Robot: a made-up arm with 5 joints. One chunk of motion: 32 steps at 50 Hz.
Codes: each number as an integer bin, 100 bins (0 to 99) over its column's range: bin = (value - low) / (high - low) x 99, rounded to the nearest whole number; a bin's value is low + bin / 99 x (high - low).
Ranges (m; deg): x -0.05..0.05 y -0.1..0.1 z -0.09..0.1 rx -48..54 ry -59..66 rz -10..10
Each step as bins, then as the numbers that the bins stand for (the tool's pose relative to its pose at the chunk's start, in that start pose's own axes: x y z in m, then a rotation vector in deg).
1 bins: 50 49 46 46 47 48
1 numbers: 0.0005 -0.0010 -0.0017 -0.61 0.34 -0.30
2 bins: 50 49 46 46 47 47
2 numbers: 0.0005 -0.0010 -0.0017 -0.61 0.34 -0.51
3 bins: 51 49 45 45 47 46
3 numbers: 0.0015 -0.0010 -0.0036 -1.64 0.34 -0.71
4 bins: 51 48 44 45 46 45
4 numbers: 0.0015 -0.0030 -0.0056 -1.64 -0.92 -0.91
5 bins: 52 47 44 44 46 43
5 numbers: 0.0025 -0.0051 -0.0056 -2.67 -0.92 -1.31
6 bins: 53 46 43 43 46 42
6 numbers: 0.0035 -0.0071 -0.0075 -3.70 -0.92 -1.52
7 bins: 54 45 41 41 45 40
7 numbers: 0.0045 -0.0091 -0.0113 -5.76 -2.18 -1.92
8 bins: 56 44 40 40 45 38
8 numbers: 0.0066 -0.0111 -0.0132 -6.79 -2.18 -2.32
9 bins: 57 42 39 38 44 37
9 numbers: 0.0076 -0.0152 -0.0152 -8.85 -3.44 -2.53
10 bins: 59 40 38 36 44 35
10 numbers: 0.0096 -0.0192 -0.0171 -10.91 -3.44 -2.93
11 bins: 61 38 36 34 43 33
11 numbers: 0.0116 -0.0232 -0.0209 -12.97 -4.71 -3.33
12 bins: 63 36 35 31 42 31
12 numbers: 0.0136 -0.0273 -0.0228 -16.06 -5.97 -3.74
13 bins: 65 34 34 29 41 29
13 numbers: 0.0157 -0.0313 -0.0247 -18.12 -7.23 -4.14
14 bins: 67 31 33 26 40 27
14 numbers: 0.0177 -0.0374 -0.0267 -21.21 -8.49 -4.55
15 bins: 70 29 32 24 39 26
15 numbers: 0.0207 -0.0414 -0.0286 -23.27 -9.76 -4.75
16 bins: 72 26 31 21 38 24
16 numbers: 0.0227 -0.0475 -0.0305 -26.36 -11.02 -5.15
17 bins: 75 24 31 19 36 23
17 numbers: 0.0258 -0.0515 -0.0305 -28.42 -13.55 -5.35
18 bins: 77 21 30 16 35 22
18 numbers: 0.0278 -0.0576 -0.0324 -31.52 -14.81 -5.56
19 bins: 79 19 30 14 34 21
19 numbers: 0.0298 -0.0616 -0.0324 -33.58 -16.07 -5.76
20 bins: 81 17 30 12 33 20
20 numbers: 0.0318 -0.0657 -0.0324 -35.64 -17.33 -5.96
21 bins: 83 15 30 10 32 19
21 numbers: 0.0338 -0.0697 -0.0324 -37.70 -18.60 -6.16
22 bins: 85 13 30 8 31 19
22 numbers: 0.0359 -0.0737 -0.0324 -39.76 -19.86 -6.16
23 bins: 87 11 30 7 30 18
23 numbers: 0.0379 -0.0778 -0.0324 -40.79 -21.12 -6.36
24 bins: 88 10 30 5 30 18
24 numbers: 0.0389 -0.0798 -0.0324 -42.85 -21.12 -6.36
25 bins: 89 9 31 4 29 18
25 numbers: 0.0399 -0.0818 -0.0305 -43.88 -22.38 -6.36
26 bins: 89 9 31 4 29 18
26 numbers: 0.0399 -0.0818 -0.0305 -43.88 -22.38 -6.36
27 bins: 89 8 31 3 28 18
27 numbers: 0.0399 -0.0838 -0.0305 -44.91 -23.65 -6.36
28 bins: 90 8 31 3 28 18
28 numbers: 0.0409 -0.0838 -0.0305 -44.91 -23.65 -6.36
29 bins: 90 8 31 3 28 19
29 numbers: 0.0409 -0.0838 -0.0305 -44.91 -23.65 -6.16
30 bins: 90 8 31 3 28 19
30 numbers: 0.0409 -0.0838 -0.0305 -44.91 -23.65 -6.16
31 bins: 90 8 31 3 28 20
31 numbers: 0.0409 -0.0838 -0.0305 -44.91 -23.65 -5.96
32 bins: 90 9 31 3 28 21
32 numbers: 0.0409 -0.0818 -0.0305 -44.91 -23.65 -5.76
